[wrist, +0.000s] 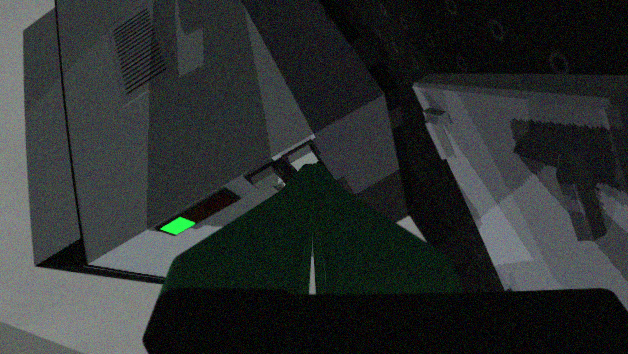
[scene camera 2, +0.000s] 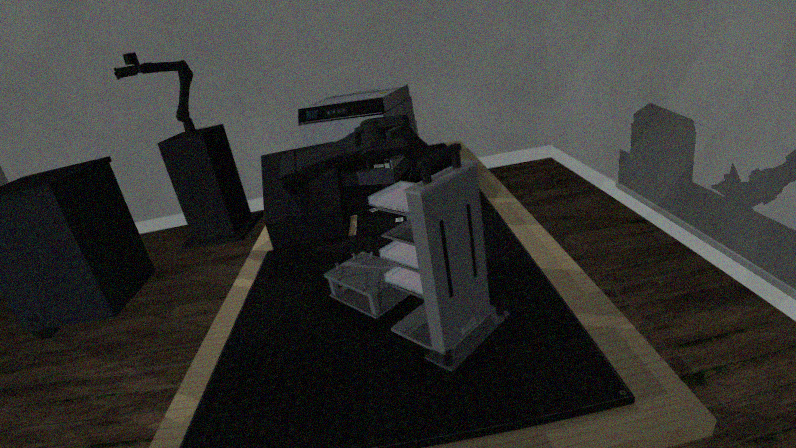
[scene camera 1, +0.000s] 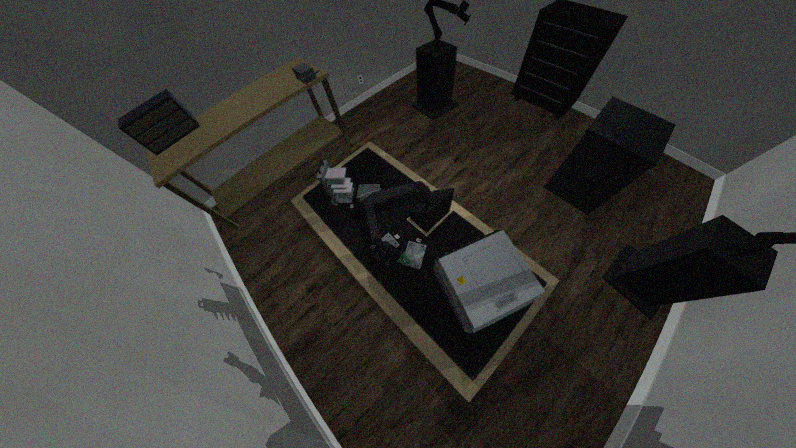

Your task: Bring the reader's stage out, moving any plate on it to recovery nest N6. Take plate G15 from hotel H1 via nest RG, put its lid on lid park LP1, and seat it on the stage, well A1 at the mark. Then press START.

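Where they show: gripper, fingertip midpoint: (wrist: pixel 312 178) (scene camera 2: pixel 414 173) (scene camera 1: pixel 410 263); arm's base, link origin: (scene camera 2: pixel 297 185) (scene camera 1: pixel 430 199).
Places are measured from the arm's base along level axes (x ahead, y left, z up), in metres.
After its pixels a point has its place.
My gripper (wrist: pixel 312 178) {x 0.349, y 0.216, z -0.086 m} is shut, its green fingertips together with nothing between them. In the wrist view they overlap the edge of a grey housing with a vent, a lit green lamp (wrist: pixel 177 226) {x 0.250, y 0.328, z 0.041 m}, a dark red strip and small pale rectangles. Contact is unclear; the fingertips are hard to make out in the scene views. The large grey reader (scene camera 1: pixel 490 278) {x 0.160, y 0.568, z 0.176 m} (scene camera 2: pixel 356 108) {x 0.171, y 0.366, z 0.149 m} stands at one end of the mat. The hotel (scene camera 1: pixel 338 186) (scene camera 2: pixel 453 261) {x 0.424, y -0.602, z 0.010 m} holds several pale plates; their labels are unreadable. A clear nest (scene camera 1: pixel 368 191) {x 0.239, y -0.398, z -0.099 m} (scene camera 2: pixel 362 283) {x 0.239, y -0.477, z -0.084 m} stands beside it. The stage's position and START cannot be made out.
A dark box (scene camera 1: pixel 440 210) {x -0.004, y 0.090, z -0.025 m} (scene camera 2: pixel 300 194) {x 0.012, y -0.031, z -0.019 m} stands at the mat's edge, close to the arm. A small pale unit (scene camera 1: pixel 413 253) {x 0.284, y 0.162, z -0.146 m} stands between the arm and the reader. A clear-walled piece (wrist: pixel 520 245) {x 0.287, y 0.181, z -0.146 m} is at the right in the wrist view.
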